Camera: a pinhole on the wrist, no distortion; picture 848 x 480 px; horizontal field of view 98.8 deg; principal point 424.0 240.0 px. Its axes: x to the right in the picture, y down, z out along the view. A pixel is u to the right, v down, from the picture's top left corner.
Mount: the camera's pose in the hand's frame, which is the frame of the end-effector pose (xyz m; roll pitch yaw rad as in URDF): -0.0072 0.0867 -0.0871 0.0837 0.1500 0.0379
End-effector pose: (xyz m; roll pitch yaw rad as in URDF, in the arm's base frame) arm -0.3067 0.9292 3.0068 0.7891 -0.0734 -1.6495
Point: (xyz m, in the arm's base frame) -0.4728 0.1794 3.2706
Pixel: outside the picture
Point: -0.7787 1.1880 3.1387
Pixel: 221.0 48.9
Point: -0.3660 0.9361 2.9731
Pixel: outside the picture
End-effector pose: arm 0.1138 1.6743 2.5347 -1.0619 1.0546 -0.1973
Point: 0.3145 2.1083 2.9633
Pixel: 175.8 198.4
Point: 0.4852 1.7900 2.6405
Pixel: 431.0 24.2
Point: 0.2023 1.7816 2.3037
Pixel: 814.6 295.3
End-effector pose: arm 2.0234 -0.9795 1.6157 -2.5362 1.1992 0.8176
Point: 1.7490 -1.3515 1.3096
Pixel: 468.1 463.5
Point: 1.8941 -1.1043 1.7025
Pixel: 86.2 247.2
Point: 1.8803 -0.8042 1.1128
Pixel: 785.5 97.7
